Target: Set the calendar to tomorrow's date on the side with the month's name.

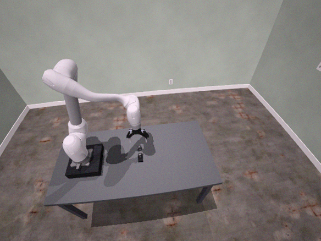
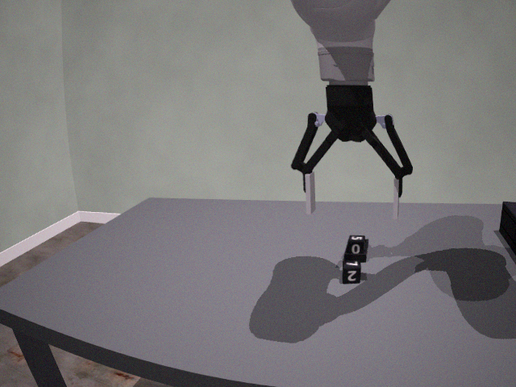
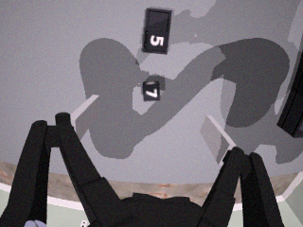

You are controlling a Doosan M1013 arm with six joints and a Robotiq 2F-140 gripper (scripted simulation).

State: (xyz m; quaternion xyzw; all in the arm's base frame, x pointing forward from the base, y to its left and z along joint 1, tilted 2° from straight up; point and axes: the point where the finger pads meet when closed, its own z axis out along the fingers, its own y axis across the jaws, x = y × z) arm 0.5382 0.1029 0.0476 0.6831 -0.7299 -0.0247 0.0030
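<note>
Right now my hand is 120 mm above the black number cube. From my hand the other things lie so: tray: 120 mm below, 110 mm to the right.
</note>
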